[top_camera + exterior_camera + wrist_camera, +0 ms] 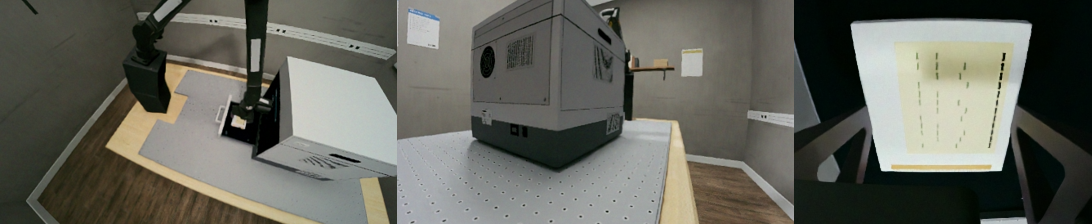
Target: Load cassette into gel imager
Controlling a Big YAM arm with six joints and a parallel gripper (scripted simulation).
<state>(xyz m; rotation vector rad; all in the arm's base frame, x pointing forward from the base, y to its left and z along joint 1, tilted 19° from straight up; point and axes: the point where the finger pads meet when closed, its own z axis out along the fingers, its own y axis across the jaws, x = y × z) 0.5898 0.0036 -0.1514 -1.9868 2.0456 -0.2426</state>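
Right now my hand is 20 mm short of the drawer and 10 mm above it. The rest, counted from my hand: cassette FINISHED 10 mm to the right, 10 mm below.
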